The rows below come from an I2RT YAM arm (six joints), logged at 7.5 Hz.
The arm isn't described. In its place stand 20 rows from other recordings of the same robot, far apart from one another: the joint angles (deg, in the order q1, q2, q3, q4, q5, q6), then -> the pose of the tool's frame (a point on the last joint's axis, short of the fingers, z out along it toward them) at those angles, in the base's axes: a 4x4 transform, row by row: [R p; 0 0 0 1], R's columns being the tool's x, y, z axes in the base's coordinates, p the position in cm.
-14.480 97.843 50.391 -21.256 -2.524 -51.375 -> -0.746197, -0.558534, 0.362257, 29.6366; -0.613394, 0.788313, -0.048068, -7.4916; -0.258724, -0.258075, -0.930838, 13.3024; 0, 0, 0, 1
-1.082 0.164 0.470 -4.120 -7.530 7.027 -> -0.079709, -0.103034, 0.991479, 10.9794; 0.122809, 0.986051, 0.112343, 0.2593; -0.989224, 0.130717, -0.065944, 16.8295; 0, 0, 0, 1
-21.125 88.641 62.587 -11.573 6.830 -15.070 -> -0.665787, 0.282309, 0.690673, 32.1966; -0.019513, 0.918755, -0.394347, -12.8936; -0.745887, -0.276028, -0.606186, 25.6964; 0, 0, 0, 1
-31.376 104.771 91.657 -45.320 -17.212 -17.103 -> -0.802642, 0.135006, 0.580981, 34.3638; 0.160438, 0.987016, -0.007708, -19.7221; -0.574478, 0.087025, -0.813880, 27.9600; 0, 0, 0, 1
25.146 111.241 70.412 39.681 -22.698 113.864 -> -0.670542, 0.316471, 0.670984, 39.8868; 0.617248, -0.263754, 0.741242, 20.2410; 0.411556, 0.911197, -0.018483, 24.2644; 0, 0, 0, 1
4.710 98.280 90.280 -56.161 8.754 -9.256 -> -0.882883, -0.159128, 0.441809, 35.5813; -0.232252, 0.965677, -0.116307, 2.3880; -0.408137, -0.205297, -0.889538, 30.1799; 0, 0, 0, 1
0.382 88.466 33.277 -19.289 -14.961 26.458 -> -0.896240, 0.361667, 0.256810, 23.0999; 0.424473, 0.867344, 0.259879, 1.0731; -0.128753, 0.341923, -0.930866, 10.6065; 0, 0, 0, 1
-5.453 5.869 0.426 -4.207 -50.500 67.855 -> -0.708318, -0.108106, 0.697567, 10.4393; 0.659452, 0.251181, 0.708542, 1.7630; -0.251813, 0.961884, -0.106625, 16.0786; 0, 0, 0, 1
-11.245 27.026 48.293 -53.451 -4.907 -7.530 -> -0.534065, 0.053762, 0.843732, 8.3009; -0.026937, 0.996387, -0.080539, -1.3399; -0.845014, -0.065741, -0.530688, 31.9933; 0, 0, 0, 1
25.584 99.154 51.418 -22.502 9.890 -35.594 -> -0.473117, -0.797392, 0.374601, 28.0492; -0.862236, 0.506386, -0.011078, 12.7514; -0.180860, -0.328236, -0.927120, 13.0532; 0, 0, 0, 1
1.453 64.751 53.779 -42.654 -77.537 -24.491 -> -0.490235, -0.865461, 0.103186, 20.6825; -0.101927, 0.174503, 0.979367, 4.0019; -0.865610, 0.469603, -0.173762, 29.8784; 0, 0, 0, 1
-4.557 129.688 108.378 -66.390 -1.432 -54.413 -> -0.643410, -0.764370, 0.041978, 44.1714; -0.764275, 0.644524, 0.021724, -3.4313; -0.043661, -0.018105, -0.998882, 17.4019; 0, 0, 0, 1
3.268 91.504 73.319 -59.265 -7.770 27.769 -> -0.902268, 0.378107, 0.207239, 30.1396; 0.410863, 0.899727, 0.147250, 2.2031; -0.130782, 0.218006, -0.967145, 25.1291; 0, 0, 0, 1
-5.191 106.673 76.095 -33.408 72.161 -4.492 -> -0.926987, 0.372049, 0.047682, 36.9833; 0.060124, 0.272860, -0.960173, -6.7626; -0.370242, -0.887202, -0.275307, 21.7121; 0, 0, 0, 1
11.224 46.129 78.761 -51.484 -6.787 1.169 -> -0.323060, -0.296452, 0.898748, 11.1485; -0.043455, 0.953316, 0.298831, 2.6413; -0.945380, 0.057486, -0.320860, 45.1128; 0, 0, 0, 1
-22.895 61.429 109.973 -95.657 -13.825 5.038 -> -0.652349, 0.286354, 0.701742, 8.1486; 0.368060, 0.929067, -0.036963, -2.5178; -0.662550, 0.234171, -0.711471, 48.9146; 0, 0, 0, 1
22.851 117.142 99.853 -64.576 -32.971 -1.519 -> -0.901407, -0.420801, -0.101939, 36.7438; -0.403994, 0.732746, 0.547605, 17.5866; -0.155737, 0.534798, -0.830504, 23.0085; 0, 0, 0, 1
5.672 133.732 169.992 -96.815 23.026 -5.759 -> -0.872264, 0.012922, 0.488865, 41.6383; -0.179437, 0.921471, -0.344519, 2.7362; -0.454927, -0.388232, -0.801447, 40.4575; 0, 0, 0, 1
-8.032 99.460 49.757 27.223 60.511 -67.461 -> -0.944239, -0.018050, 0.328765, 34.4391; -0.325920, 0.193104, -0.925466, -7.9892; -0.046781, -0.981012, -0.188220, 19.0859; 0, 0, 0, 1
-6.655 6.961 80.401 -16.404 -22.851 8.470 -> 0.809087, -0.224702, 0.543035, -16.8864; 0.042251, 0.943868, 0.327611, 3.3621; -0.586168, -0.242122, 0.773165, 48.7045; 0, 0, 0, 1
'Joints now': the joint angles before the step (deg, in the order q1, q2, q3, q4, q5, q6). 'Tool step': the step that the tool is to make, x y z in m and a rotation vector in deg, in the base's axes. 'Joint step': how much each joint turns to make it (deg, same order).
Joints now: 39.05, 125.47, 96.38, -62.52, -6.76, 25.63
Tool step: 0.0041, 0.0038, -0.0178, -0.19, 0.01, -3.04
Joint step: 0.06, 2.31, -0.40, 2.95, 0.06, 3.12
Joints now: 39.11, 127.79, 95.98, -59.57, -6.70, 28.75
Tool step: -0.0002, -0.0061, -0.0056, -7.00, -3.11, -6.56
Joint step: -0.02, 0.21, -0.96, -0.46, 7.15, 6.82
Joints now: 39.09, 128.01, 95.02, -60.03, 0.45, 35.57
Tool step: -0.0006, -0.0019, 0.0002, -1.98, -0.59, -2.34
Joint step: 0.00, -0.02, -0.01, -0.86, 1.77, 2.45
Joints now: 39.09, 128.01, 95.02, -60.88, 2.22, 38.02
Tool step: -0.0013, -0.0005, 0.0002, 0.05, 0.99, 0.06
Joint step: 0.00, 0.01, 0.04, -0.77, -0.66, -0.11
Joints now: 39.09, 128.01, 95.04, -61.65, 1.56, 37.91
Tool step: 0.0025, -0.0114, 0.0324, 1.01, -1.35, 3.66
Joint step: -1.44, -4.05, 1.09, -3.30, 0.38, -5.08
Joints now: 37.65, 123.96, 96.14, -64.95, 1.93, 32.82
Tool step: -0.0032, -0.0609, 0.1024, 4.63, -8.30, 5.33
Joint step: -7.15, -15.33, 0.82, -6.17, 0.33, -12.48
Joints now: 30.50, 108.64, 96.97, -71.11, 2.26, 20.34
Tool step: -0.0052, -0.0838, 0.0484, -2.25, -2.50, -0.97
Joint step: -11.98, -8.68, 0.00, -6.74, 1.49, -11.35
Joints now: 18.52, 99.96, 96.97, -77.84, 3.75, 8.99
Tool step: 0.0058, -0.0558, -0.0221, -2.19, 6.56, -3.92
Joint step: -9.74, 0.48, -4.21, -1.83, -0.02, -5.85
